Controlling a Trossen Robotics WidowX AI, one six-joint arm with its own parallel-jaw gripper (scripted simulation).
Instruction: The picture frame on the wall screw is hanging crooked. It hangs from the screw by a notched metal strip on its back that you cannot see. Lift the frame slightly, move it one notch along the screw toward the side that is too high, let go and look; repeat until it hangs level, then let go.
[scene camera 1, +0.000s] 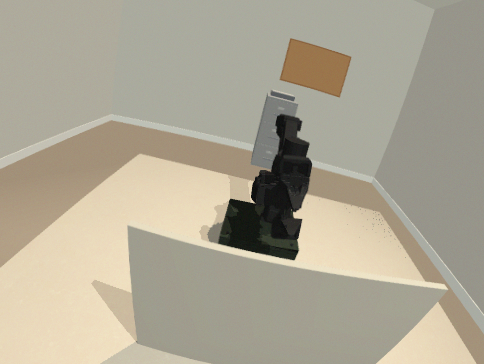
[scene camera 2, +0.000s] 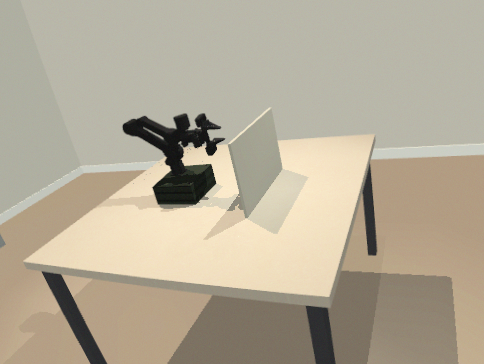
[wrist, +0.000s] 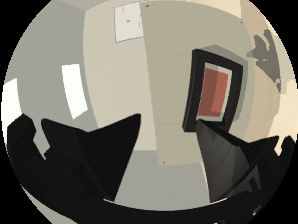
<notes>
In view: the gripper (scene camera 1: 293, 223), a picture frame (wrist: 215, 82) and a wall panel (scene camera 1: 187, 293).
The gripper also shows in scene camera 2 (scene camera 2: 223, 133) and in the wrist view (wrist: 169, 121). The wall panel is seen too in scene camera 2 (scene camera 2: 255, 155) and in the wrist view (wrist: 169, 39). Scene camera 1 does not show the picture frame, which is hidden by the wall panel. Scene camera 2 misses the picture frame, which is hidden by the wall panel.
</notes>
